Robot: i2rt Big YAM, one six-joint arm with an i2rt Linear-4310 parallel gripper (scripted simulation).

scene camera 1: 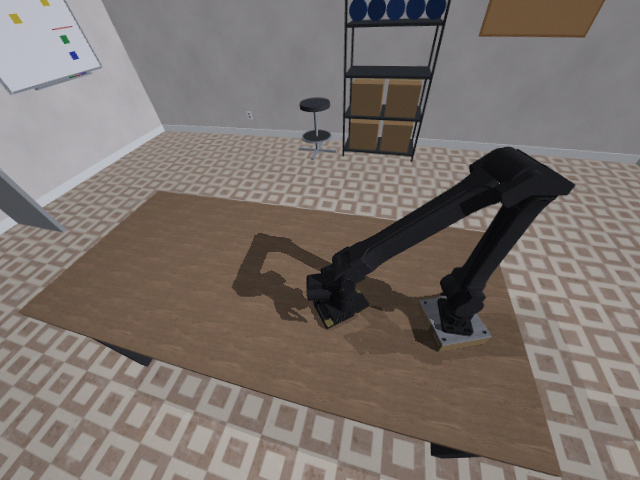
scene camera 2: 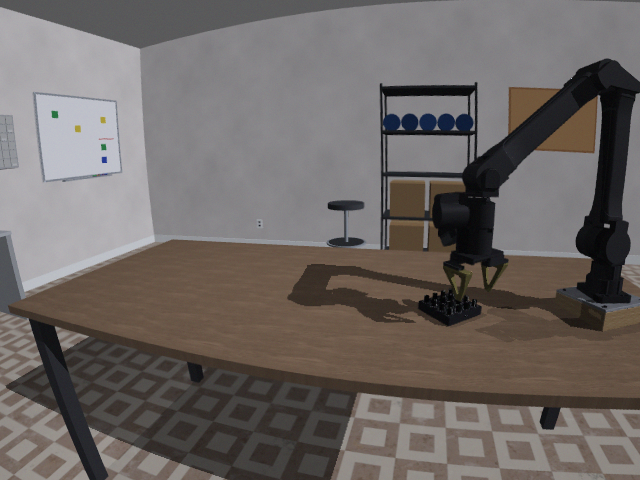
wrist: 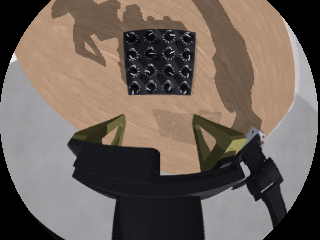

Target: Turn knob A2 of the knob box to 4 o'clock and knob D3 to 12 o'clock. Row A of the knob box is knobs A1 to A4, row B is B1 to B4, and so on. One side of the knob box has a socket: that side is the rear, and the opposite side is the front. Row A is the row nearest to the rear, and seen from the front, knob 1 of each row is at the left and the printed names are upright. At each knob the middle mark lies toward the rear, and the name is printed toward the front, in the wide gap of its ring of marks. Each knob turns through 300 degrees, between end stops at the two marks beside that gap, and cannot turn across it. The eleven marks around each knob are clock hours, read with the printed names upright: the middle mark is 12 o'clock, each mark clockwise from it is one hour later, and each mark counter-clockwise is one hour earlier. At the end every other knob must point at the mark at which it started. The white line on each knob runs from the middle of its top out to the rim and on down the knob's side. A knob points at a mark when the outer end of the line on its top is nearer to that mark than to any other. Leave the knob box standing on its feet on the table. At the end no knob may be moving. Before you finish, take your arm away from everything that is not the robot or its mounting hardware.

Path:
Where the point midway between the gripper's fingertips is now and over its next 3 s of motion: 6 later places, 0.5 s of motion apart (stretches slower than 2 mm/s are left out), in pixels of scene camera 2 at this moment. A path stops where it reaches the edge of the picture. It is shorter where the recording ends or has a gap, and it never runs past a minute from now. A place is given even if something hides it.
The gripper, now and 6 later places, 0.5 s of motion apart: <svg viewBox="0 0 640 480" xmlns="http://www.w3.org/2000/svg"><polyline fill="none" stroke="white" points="473,295 473,294 472,292 471,290 471,288 470,287 470,284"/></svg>

